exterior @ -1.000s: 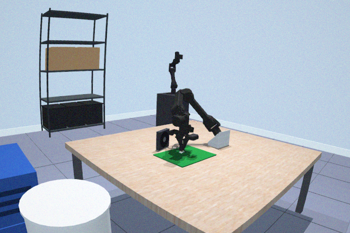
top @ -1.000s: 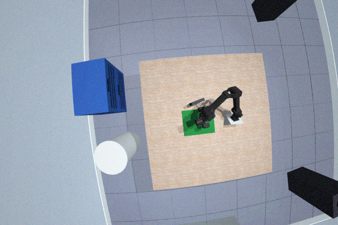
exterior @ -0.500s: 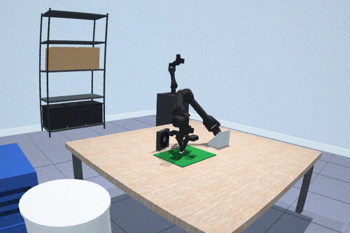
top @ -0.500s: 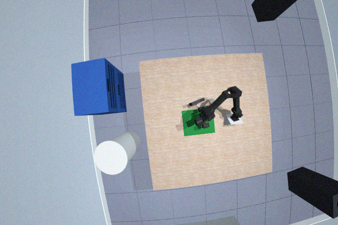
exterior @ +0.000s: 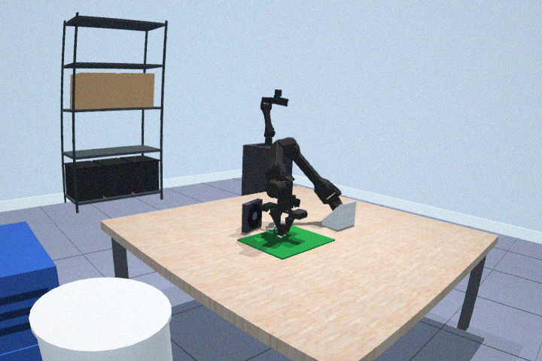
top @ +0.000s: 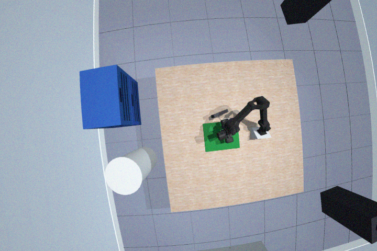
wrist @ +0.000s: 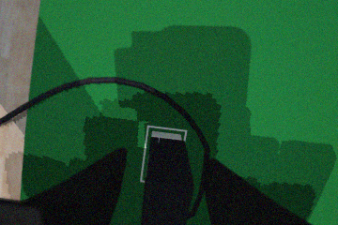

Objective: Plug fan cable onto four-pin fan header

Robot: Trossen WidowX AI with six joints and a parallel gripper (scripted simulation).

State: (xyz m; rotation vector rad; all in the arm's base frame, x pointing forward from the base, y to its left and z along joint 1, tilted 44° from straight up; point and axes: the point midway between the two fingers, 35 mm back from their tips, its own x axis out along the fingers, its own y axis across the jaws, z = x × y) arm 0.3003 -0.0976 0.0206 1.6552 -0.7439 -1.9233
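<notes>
The plug is 10 mm ahead of my gripper tip and 10 mm above it. Round my gripper tip: black fan: 20 mm ahead, 140 mm to the right, 40 mm above; green board: 30 mm ahead, 40 mm to the left, 40 mm below.
</notes>
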